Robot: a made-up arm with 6 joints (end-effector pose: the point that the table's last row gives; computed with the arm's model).
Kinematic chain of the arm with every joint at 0, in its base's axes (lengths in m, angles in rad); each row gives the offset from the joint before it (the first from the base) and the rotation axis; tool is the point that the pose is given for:
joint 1: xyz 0 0 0.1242 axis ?
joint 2: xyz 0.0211 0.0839 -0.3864 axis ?
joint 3: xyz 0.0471 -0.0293 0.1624 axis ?
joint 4: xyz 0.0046 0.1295 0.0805 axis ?
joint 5: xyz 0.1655 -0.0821 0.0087 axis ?
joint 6: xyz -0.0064 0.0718 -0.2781 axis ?
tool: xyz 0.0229 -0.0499 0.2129
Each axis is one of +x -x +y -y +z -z.
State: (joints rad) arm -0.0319 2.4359 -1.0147 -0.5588 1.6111 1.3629
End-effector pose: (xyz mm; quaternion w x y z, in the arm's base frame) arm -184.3 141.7 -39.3 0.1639 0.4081 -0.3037 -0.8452
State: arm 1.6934 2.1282 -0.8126 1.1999 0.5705 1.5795
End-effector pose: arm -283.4 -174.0 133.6 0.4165 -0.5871 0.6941 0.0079
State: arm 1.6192 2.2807 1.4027 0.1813 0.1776 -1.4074
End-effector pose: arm -77.8 -381.4 -330.4 0.0790 -0.9074 -0.3446 0.2274
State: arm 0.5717 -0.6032 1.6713 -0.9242 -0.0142 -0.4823
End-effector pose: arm -25.6 -91.1 -287.3 0.2589 -0.3758 0.7364 0.4994
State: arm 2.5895 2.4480 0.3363 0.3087 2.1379 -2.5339
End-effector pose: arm -124.8 -120.5 128.3 0.5078 -0.4955 0.6711 0.2150
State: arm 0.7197 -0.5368 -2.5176 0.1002 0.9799 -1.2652
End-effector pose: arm -194.7 -168.4 0.8 0.0355 0.3260 -0.4784 -0.8146
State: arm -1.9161 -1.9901 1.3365 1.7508 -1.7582 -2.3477
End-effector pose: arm 431.3 344.5 773.1 0.5745 0.3442 -0.2420 0.7021
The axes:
joint 1: -x
joint 2: -y
joint 3: +z
joint 4: -y
joint 5: -z
joint 6: -y

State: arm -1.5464 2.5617 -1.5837 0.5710 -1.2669 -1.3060
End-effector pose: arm -309.2 350.0 -138.3 0.3637 0.6909 -0.2776 -0.5598
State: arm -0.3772 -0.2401 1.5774 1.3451 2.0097 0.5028
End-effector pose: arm 56.5 142.8 247.8 0.6670 0.6417 0.1064 -0.3634
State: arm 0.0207 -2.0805 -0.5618 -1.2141 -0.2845 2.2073
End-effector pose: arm 258.7 252.7 -116.5 0.8424 -0.2311 0.4661 -0.1401
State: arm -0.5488 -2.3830 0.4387 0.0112 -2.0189 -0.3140
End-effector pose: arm 62.0 478.1 -265.8 0.1440 -0.7986 -0.1827 -0.5550
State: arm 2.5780 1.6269 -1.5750 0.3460 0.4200 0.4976
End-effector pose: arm -194.7 -79.3 368.0 0.3864 -0.0278 -0.8692 0.3073
